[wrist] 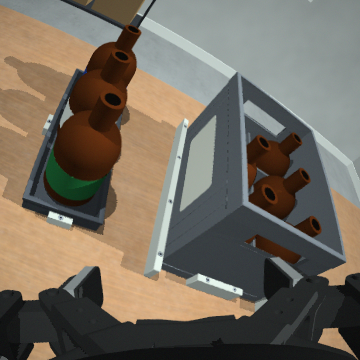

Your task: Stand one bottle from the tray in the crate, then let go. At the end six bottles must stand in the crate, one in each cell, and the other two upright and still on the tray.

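Frame: origin at the arm's base, x ahead, y left, z up, level; metres.
Seen in the pictures: gripper, fingertip midpoint: [182, 281].
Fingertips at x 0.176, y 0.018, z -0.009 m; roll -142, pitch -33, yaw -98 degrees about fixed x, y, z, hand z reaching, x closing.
Note:
Pixels of each thing's top centre, then the offset from my fingertips to it. "*": a spot on its surface instead. Level surfaces: height alone.
- dark tray, surface spot: [90, 220] * 0.124 m ahead, 0.014 m right, 0.185 m down
- middle bottle, middle of its top: [121, 55] 0.268 m ahead, 0.001 m right, 0.048 m down
- grey crate, middle of its top: [290, 153] 0.176 m ahead, 0.239 m right, 0.034 m down
- pale strip, surface spot: [170, 200] * 0.167 m ahead, 0.130 m right, 0.178 m down
- short bracket, middle of its top: [221, 284] 0.042 m ahead, 0.190 m right, 0.179 m down
- wooden table, its level: 0.209 m down
Three brown bottles stand upright in a row on the dark tray [90, 220] at the left. The near bottle [87, 145] has a green label, the middle bottle [95, 92] shows a strip of white label, and the far bottle [129, 62] shows a trace of blue. The grey crate [210, 245] stands at the right. Several brown bottles stand inside it, among them a front one [270, 195] and a back one [274, 157]. Its near left cells are partly hidden by the walls. My gripper [182, 281] is open and empty, in front of the tray and crate in this view.
A pale strip [170, 200] runs along the crate's left side, and a short bracket [215, 285] lies at its near side. Small brackets [60, 219] [48, 125] sit against the tray. A brown board or box [117, 9] shows at the top, beyond the wooden table [137, 150].

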